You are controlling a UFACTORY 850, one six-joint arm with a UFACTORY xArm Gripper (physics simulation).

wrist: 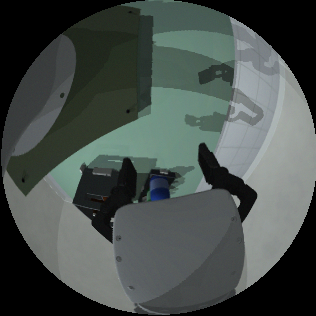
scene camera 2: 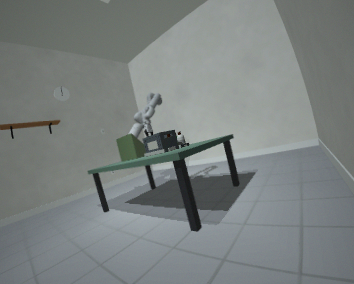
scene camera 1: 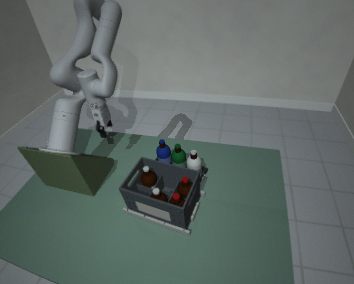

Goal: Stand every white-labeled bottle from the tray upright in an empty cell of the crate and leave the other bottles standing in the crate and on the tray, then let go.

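Observation:
My gripper point(scene camera 1: 104, 133) point(scene camera 2: 149, 133) point(wrist: 165, 158) is open and empty, above the table between the arm's base and the tray, left of the bottles in scene camera 1. A blue bottle point(scene camera 1: 163, 151) point(wrist: 159, 189), a green bottle point(scene camera 1: 178, 156) and a white-labeled bottle point(scene camera 1: 194, 163) point(scene camera 2: 181, 139) stand in a row on the dark tray point(scene camera 1: 204, 170) behind the crate point(scene camera 1: 128, 200) point(scene camera 2: 163, 142) point(wrist: 89, 185). The crate holds brown bottles with white caps point(scene camera 1: 148, 178) point(scene camera 1: 159, 196) and red caps point(scene camera 1: 185, 189) point(scene camera 1: 176, 201). Their labels are hidden by its walls.
The arm's base stands on a green block point(scene camera 1: 67, 172) point(scene camera 2: 131, 147) point(wrist: 107, 75) left of the crate. White rails point(scene camera 1: 157, 222) run along the crate's foot. The crate and tray rest on the green table point(scene camera 1: 240, 220) point(scene camera 2: 202, 146) point(wrist: 175, 65).

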